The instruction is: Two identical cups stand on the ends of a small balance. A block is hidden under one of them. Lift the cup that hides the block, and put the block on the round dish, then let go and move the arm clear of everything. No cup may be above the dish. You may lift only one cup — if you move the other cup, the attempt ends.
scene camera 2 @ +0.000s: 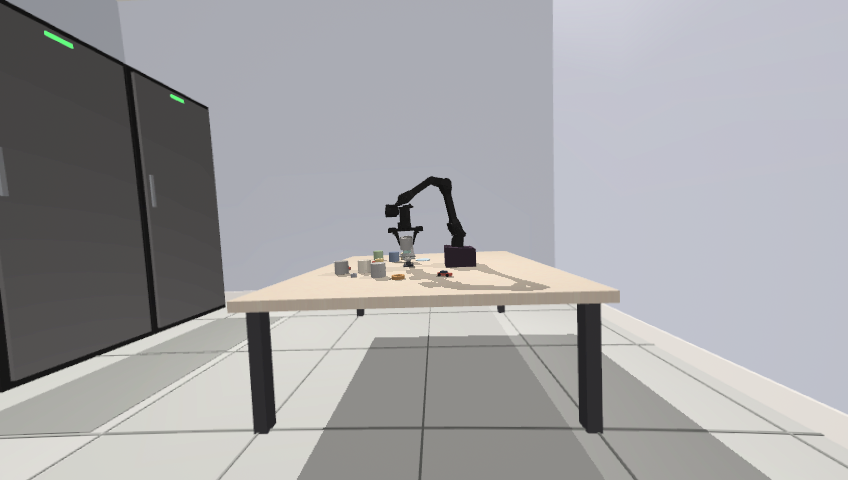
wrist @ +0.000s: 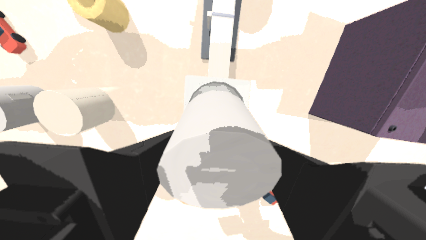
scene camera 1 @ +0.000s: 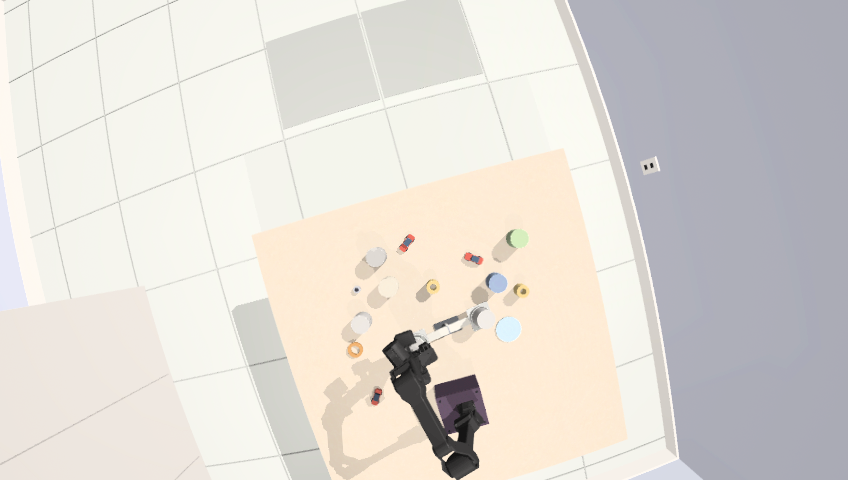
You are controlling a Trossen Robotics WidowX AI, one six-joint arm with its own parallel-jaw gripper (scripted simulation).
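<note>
You'd find my gripper (scene camera 1: 413, 350) (wrist: 216, 137) in both scene camera 1 and the wrist view. There's a balance beam (scene camera 1: 421, 334) as well.
</note>
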